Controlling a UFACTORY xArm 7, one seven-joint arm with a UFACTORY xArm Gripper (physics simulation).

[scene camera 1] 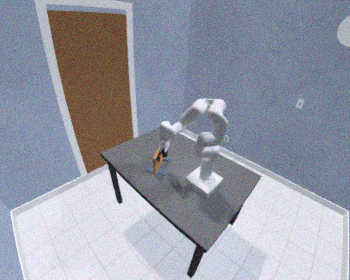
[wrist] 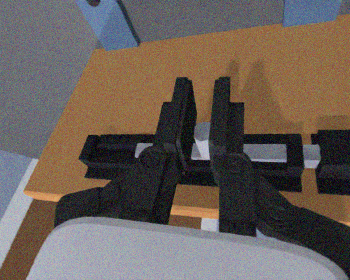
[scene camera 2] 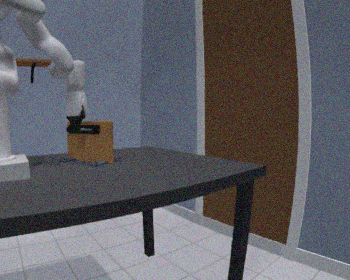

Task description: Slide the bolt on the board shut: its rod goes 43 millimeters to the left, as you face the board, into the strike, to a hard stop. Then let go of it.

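Frame: origin at the arm's base, x ahead, y left, z up, level; centimetres.
Where they show: gripper, between the fingertips: [scene camera 1: 165, 156] [wrist: 205, 95] [scene camera 2: 76, 133]; arm's base, origin of its link: [scene camera 1: 204, 177].
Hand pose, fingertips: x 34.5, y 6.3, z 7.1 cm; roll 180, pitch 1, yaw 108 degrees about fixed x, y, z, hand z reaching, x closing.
Observation:
Things, the pixels of their top centre, and the offset from my fingertips. "*": a spot on its surface instead. Level surfaces: height alone.
- orange board, centre of its top: [wrist: 177, 212] [scene camera 2: 88, 121] [scene camera 1: 159, 148] dx +6.1, dy +0.1, dz +5.0 cm
- black bolt housing, centre of its top: [wrist: 205, 175] [scene camera 2: 80, 125] dx +2.8, dy +1.0, dz +3.4 cm
- grey rod, centre of its top: [wrist: 245, 162] dx +2.9, dy +3.4, dz +2.0 cm
- black strike, a spot on its surface: [wrist: 336, 161] * dx +0.0, dy +7.0, dz +2.3 cm
- light grey knob, centre of its top: [wrist: 205, 151] dx +2.2, dy +0.8, dz +2.1 cm
- dark table, height of its surface: dz -12.4 cm
The orange board [scene camera 1: 157, 164] [scene camera 2: 105, 145] [wrist: 125, 95] stands upright on the table. The black bolt housing [scene camera 2: 92, 129] [wrist: 200, 178] runs across its face. The grey rod [wrist: 265, 152] lies in the housing and sticks out of its right end in the wrist view, where it meets the black strike [wrist: 336, 161]; how deep it sits there is hidden. The light grey knob [wrist: 202, 131] rises from the rod. My gripper [scene camera 2: 76, 128] [wrist: 205, 95] is shut on the knob, one finger on each side of it.
Blue feet [scene camera 1: 156, 171] [wrist: 112, 27] hold the board on the dark table [scene camera 1: 185, 210] [scene camera 2: 165, 175]. The arm's white base [scene camera 1: 205, 186] [scene camera 2: 17, 168] stands on the same table. A brown door [scene camera 1: 92, 80] [scene camera 2: 250, 100] is in the wall behind.

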